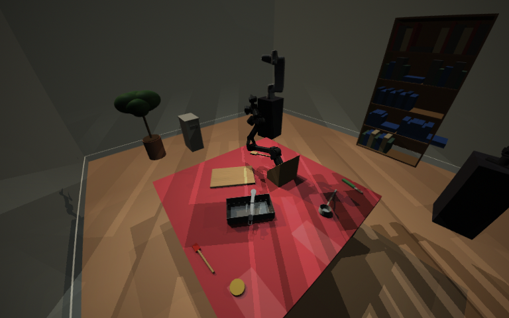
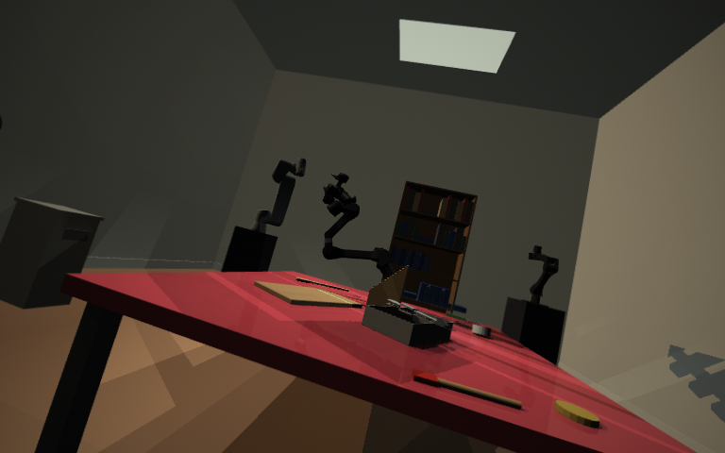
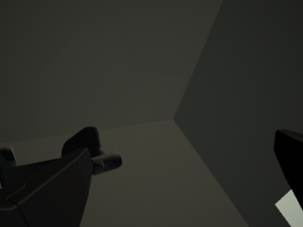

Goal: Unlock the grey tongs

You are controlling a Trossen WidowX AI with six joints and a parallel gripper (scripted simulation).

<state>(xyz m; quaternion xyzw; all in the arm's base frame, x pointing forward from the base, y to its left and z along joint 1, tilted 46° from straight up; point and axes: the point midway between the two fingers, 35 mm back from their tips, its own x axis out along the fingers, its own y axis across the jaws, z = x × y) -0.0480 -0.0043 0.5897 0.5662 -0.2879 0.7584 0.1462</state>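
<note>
Now: the roasting tin 540 mm ahead of my gripper tip, 510 mm to the left of it and 530 mm below it. Also, from my gripper tip: red-headed spatula 930 mm ahead, 530 mm to the left, 560 mm below; then wooden board 380 mm ahead, 140 mm to the left, 550 mm below.
</note>
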